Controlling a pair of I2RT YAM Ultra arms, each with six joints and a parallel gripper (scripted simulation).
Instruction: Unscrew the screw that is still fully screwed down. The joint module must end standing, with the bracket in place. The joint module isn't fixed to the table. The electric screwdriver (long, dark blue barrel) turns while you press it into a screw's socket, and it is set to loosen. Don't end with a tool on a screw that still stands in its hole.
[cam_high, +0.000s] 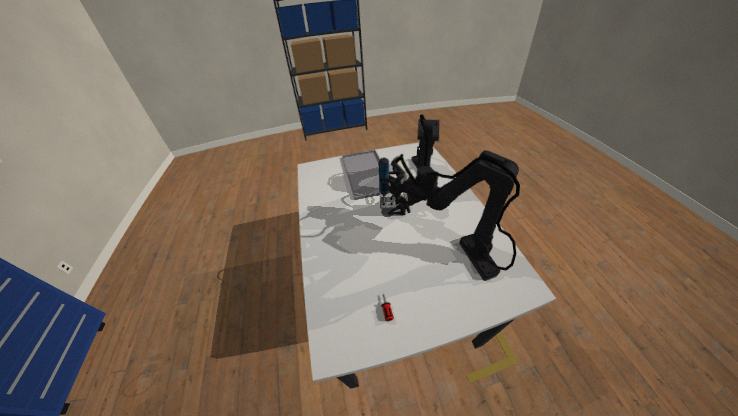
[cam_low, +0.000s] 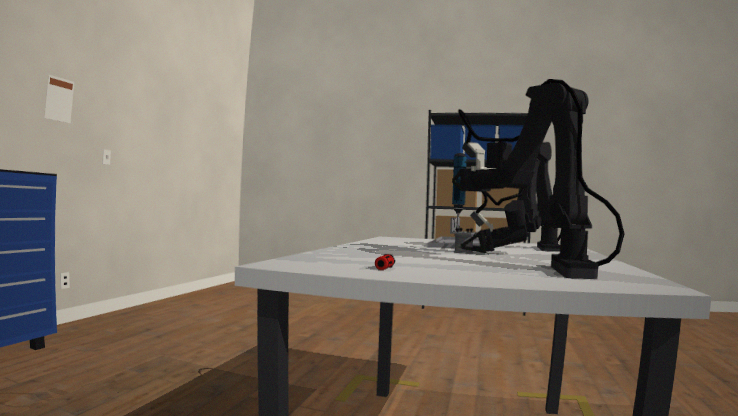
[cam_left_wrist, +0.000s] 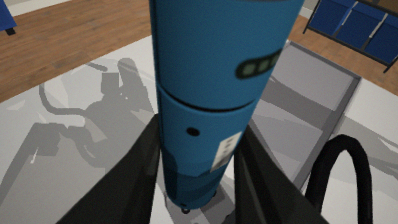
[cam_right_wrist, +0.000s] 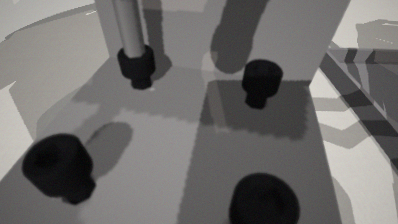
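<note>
Right now my right hand is 1 cm below the joint module. The rest, counted from my right hand: bit: 2 cm ahead, 1 cm to the left, 7 cm above; flat grey tray: 4 cm ahead, 34 cm to the right, 2 cm below; grey bracket: 5 cm above.
</note>
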